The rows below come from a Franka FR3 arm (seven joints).
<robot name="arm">
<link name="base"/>
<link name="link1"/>
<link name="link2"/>
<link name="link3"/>
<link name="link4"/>
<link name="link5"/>
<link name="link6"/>
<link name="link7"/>
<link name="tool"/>
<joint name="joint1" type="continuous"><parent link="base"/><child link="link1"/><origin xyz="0.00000 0.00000 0.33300" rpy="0.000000 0.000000 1.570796"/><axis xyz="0 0 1"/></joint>
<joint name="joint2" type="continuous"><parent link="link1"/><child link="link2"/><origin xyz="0.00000 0.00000 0.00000" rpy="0.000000 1.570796 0.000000"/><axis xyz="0 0 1"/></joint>
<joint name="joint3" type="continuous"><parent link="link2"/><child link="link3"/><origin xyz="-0.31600 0.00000 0.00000" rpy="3.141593 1.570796 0.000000"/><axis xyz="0 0 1"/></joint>
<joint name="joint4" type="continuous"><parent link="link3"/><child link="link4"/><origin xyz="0.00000 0.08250 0.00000" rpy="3.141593 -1.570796 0.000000"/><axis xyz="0 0 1"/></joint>
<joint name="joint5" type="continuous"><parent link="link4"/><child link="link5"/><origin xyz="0.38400 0.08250 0.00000" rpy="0.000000 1.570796 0.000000"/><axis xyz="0 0 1"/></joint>
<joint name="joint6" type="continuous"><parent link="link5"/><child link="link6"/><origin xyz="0.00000 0.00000 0.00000" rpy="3.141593 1.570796 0.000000"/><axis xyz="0 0 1"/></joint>
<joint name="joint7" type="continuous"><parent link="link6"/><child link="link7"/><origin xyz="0.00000 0.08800 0.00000" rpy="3.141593 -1.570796 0.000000"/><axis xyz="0 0 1"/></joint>
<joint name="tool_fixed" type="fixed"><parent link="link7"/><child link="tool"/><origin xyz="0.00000 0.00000 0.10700" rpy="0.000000 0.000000 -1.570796"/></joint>
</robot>
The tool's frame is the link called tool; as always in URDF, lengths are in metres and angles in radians. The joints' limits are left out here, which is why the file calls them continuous.
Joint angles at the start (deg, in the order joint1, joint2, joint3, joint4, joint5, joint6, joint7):
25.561 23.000 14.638 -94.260 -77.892 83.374 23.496
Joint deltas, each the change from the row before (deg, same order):
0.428 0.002 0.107 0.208 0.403 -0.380 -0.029
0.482 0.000 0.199 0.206 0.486 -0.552 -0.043
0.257 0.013 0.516 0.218 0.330 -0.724 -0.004
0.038 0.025 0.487 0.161 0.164 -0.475 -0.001
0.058 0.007 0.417 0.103 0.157 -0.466 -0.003
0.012 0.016 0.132 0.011 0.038 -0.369 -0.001
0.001 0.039 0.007 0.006 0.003 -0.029 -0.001
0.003 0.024 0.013 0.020 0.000 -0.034 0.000
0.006 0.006 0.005 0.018 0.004 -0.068 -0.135
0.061 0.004 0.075 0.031 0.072 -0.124 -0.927
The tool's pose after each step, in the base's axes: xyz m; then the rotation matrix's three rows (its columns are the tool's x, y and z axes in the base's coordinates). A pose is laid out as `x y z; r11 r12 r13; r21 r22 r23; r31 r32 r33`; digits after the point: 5 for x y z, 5 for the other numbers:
0.56647 0.30728 0.42975; 0.87227 0.19582 0.44812; 0.47934 -0.16082 -0.86277; -0.09688 0.96736 -0.23414
0.56256 0.31265 0.43079; 0.87218 0.19891 0.44693; 0.47928 -0.16447 -0.86211; -0.09797 0.96612 -0.23878
0.55841 0.31809 0.43220; 0.87236 0.20075 0.44573; 0.47882 -0.16709 -0.86187; -0.09854 0.96529 -0.24188
0.55579 0.32162 0.43320; 0.87227 0.20199 0.44536; 0.47897 -0.16908 -0.86140; -0.09870 0.96468 -0.24423
0.55321 0.32469 0.43396; 0.87236 0.20341 0.44453; 0.47861 -0.17023 -0.86137; -0.09954 0.96418 -0.24586
0.55225 0.32508 0.43403; 0.87392 0.20354 0.44140; 0.47541 -0.16879 -0.86342; -0.10124 0.96441 -0.24427
0.55227 0.32512 0.43365; 0.87402 0.20405 0.44098; 0.47508 -0.16843 -0.86367; -0.10196 0.96436 -0.24415
0.55225 0.32522 0.43355; 0.87413 0.20413 0.44070; 0.47482 -0.16830 -0.86384; -0.10217 0.96437 -0.24404
0.55220 0.32519 0.43365; 0.87408 0.20593 0.43997; 0.47440 -0.16698 -0.86433; -0.10453 0.96422 -0.24365
0.55140 0.32615 0.43379; 0.87064 0.22063 0.43968; 0.47695 -0.15973 -0.86429; -0.12046 0.96219 -0.24429

